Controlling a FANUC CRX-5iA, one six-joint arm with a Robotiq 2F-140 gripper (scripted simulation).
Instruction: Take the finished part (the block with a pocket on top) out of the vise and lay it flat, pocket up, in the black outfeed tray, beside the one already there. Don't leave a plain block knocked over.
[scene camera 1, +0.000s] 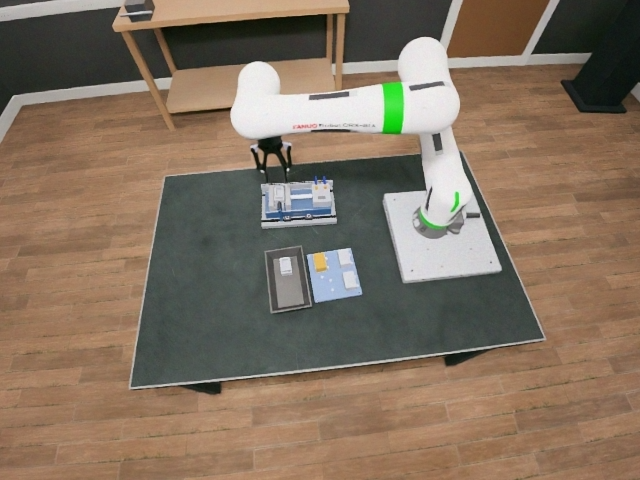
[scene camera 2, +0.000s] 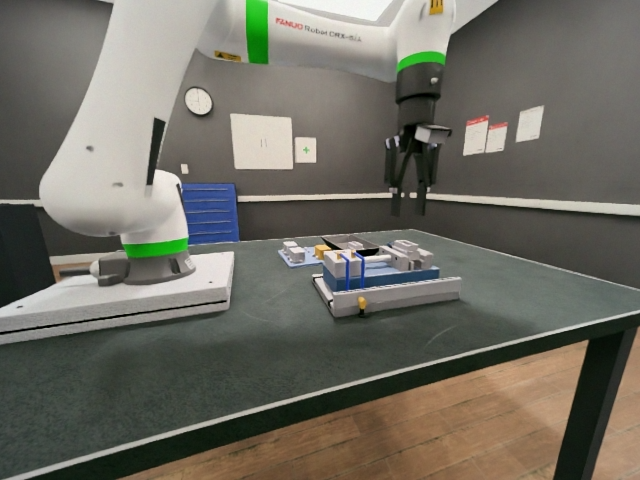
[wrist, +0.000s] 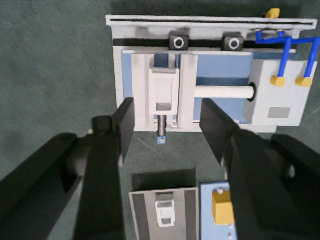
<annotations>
My gripper shows in scene camera 1 (277, 180), in scene camera 2 and in the wrist view. One and the same spot on my gripper: (scene camera 2: 394, 174) is (wrist: 297, 155).
</annotations>
